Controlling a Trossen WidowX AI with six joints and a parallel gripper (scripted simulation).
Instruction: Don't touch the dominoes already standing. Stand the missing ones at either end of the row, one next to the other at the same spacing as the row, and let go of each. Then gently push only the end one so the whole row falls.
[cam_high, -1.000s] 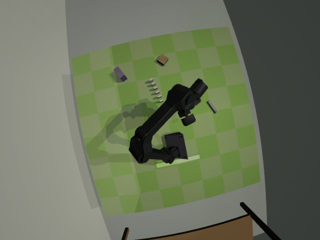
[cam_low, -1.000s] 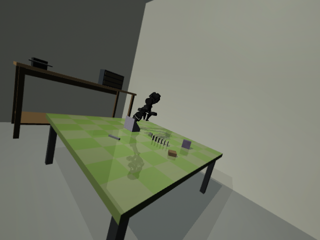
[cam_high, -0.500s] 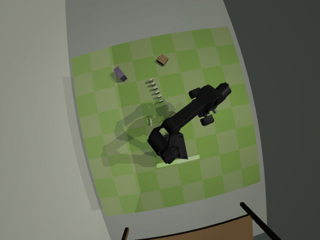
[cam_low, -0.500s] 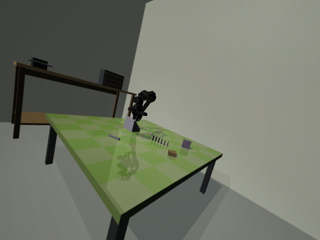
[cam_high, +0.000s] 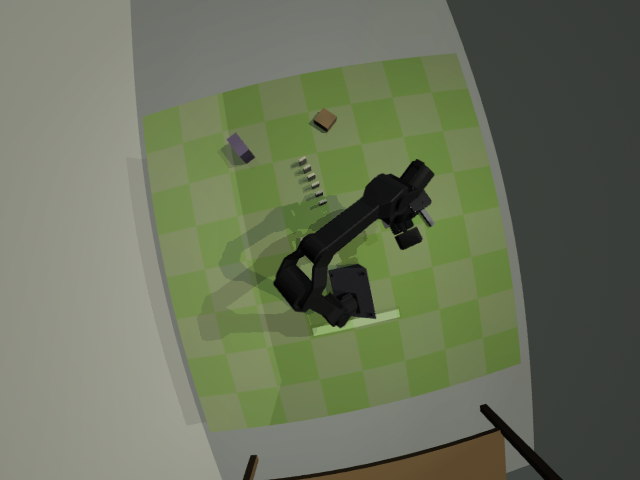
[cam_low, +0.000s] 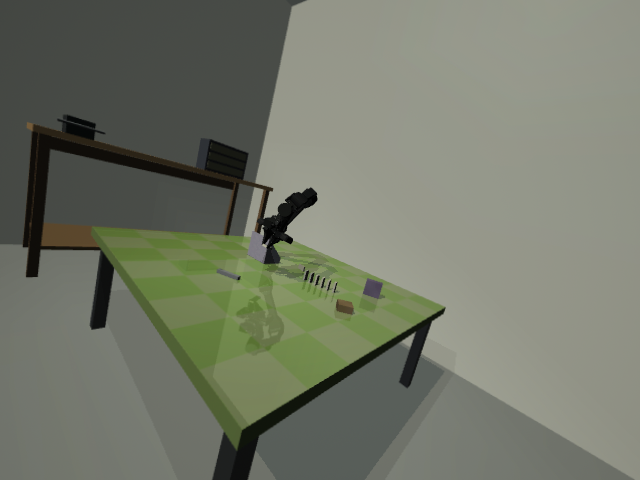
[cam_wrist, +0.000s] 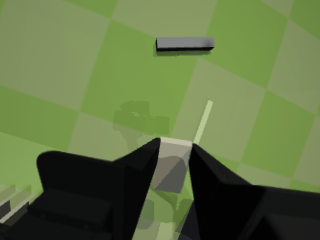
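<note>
The grey bar is 1 cm behind my gripper tip, 15 cm to the right of it and 12 cm below it. From my gripper tip the other things lie so: brown block: 41 cm ahead, 11 cm to the left, 12 cm below; purple block: 37 cm ahead, 42 cm to the left, 9 cm below.
</note>
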